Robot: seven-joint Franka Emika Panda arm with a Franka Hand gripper.
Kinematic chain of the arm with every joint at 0, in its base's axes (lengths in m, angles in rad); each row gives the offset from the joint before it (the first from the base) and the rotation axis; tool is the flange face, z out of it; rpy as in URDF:
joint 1: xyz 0 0 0.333 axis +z
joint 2: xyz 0 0 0 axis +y
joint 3: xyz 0 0 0.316 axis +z
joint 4: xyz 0.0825 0 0 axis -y
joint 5: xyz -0.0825 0 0.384 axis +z
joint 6: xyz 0 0 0 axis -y
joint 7: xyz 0.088 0 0 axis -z
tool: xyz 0 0 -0.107 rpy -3.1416 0 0
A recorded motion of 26 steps. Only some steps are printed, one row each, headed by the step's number.
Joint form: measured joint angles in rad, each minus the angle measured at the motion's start. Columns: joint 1, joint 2, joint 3, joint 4, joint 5, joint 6, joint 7.
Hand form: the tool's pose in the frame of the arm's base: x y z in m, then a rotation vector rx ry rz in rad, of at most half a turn. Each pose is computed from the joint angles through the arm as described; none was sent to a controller.
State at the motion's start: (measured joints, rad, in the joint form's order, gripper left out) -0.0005 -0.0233 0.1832 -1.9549 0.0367 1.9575 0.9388
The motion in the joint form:
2: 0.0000 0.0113 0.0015 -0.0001 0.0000 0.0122 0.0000
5: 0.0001 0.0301 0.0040 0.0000 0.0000 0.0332 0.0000
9: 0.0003 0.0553 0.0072 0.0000 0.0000 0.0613 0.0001
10: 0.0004 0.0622 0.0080 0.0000 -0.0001 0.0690 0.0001
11: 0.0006 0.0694 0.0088 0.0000 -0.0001 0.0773 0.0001
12: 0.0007 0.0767 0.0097 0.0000 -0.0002 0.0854 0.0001
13: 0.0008 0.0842 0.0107 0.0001 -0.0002 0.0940 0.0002
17: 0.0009 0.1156 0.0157 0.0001 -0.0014 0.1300 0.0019
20: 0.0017 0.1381 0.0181 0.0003 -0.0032 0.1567 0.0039
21: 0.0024 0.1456 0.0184 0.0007 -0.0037 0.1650 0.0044
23: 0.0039 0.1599 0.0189 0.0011 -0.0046 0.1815 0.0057
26: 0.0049 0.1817 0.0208 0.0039 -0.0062 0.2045 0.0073
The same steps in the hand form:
2: 0.5474 0.1047 0.4825 -2.8745 1.1621 -0.0085
5: 0.5520 0.1065 0.4741 -2.8718 1.1579 -0.0092
9: 0.5580 0.1087 0.4627 -2.8680 1.1526 -0.0098
10: 0.5595 0.1094 0.4595 -2.8670 1.1512 -0.0100
11: 0.5612 0.1100 0.4563 -2.8658 1.1496 -0.0105
12: 0.5628 0.1107 0.4529 -2.8648 1.1480 -0.0106
13: 0.5645 0.1114 0.4495 -2.8634 1.1464 -0.0112
17: 0.5710 0.1147 0.4350 -2.8582 1.1406 -0.0136
20: 0.5756 0.1168 0.4247 -2.8540 1.1378 -0.0174
21: 0.5771 0.1175 0.4214 -2.8528 1.1367 -0.0182
23: 0.5799 0.1189 0.4148 -2.8500 1.1352 -0.0202
26: 0.5842 0.1209 0.4056 -2.8458 1.1323 -0.0232

